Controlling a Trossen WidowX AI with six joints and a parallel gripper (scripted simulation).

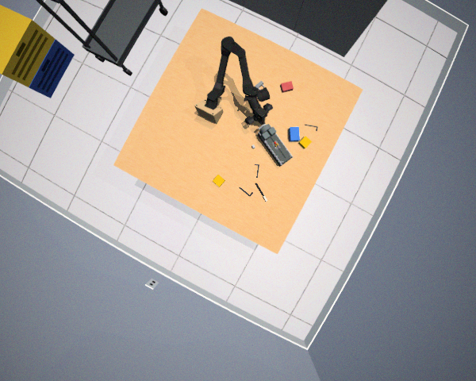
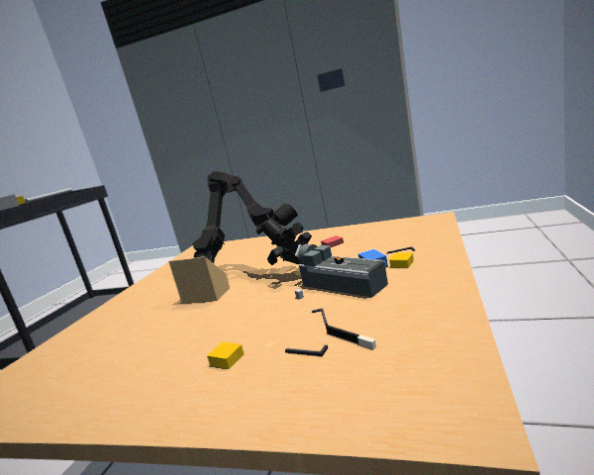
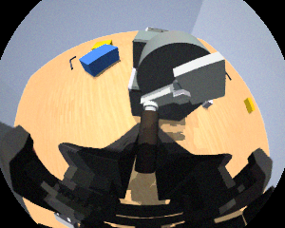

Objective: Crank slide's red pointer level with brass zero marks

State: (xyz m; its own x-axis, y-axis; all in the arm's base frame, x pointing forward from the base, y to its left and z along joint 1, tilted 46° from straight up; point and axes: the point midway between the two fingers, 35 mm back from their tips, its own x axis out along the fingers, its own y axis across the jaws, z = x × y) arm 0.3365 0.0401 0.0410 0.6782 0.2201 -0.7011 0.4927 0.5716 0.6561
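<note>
Right now my gripper tip is 2 cm past the dark crank handle, 1 cm to the right of it and 2 cm below it. Also, from my gripper tip: small grey cube 16 cm to the right, 3 cm below; then blue block 21 cm ahead, 3 cm to the left, 2 cm below; then red pointer 12 cm ahead, 9 cm to the right, 4 cm above.
</note>
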